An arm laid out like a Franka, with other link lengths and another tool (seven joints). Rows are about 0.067 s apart.
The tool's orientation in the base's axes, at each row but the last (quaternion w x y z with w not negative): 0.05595, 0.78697, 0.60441, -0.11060; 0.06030, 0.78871, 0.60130, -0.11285; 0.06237, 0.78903, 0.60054, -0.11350; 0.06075, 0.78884, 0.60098, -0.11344; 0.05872, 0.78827, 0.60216, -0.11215; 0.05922, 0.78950, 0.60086, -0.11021; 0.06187, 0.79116, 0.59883, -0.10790; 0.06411, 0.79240, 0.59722, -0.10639
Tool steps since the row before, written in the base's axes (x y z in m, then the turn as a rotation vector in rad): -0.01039, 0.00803, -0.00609, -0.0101, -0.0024, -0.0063; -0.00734, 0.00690, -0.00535, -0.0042, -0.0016, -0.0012; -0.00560, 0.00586, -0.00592, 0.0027, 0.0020, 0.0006; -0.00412, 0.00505, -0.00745, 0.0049, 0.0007, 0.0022; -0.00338, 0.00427, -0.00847, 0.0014, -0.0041, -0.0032; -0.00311, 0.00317, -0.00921, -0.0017, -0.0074, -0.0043; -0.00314, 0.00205, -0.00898, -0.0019, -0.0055, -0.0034; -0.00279, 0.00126, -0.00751, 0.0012, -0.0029, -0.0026
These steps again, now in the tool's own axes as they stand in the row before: 0.00647, -0.01185, 0.00523, -0.0032, -0.0088, 0.0077; 0.00595, -0.00870, 0.00436, -0.0023, -0.0036, 0.0020; 0.00556, -0.00675, 0.00493, 0.0024, 0.0020, -0.0013; 0.00556, -0.00503, 0.00647, 0.0013, 0.0044, -0.0028; 0.00525, -0.00404, 0.00759, -0.0027, 0.0026, 0.0039; 0.00444, -0.00349, 0.00853, -0.0063, 0.0005, 0.0060; 0.00330, -0.00330, 0.00854, -0.0048, -0.0002, 0.0047; 0.00228, -0.00284, 0.00725, -0.0018, 0.0020, 0.0031
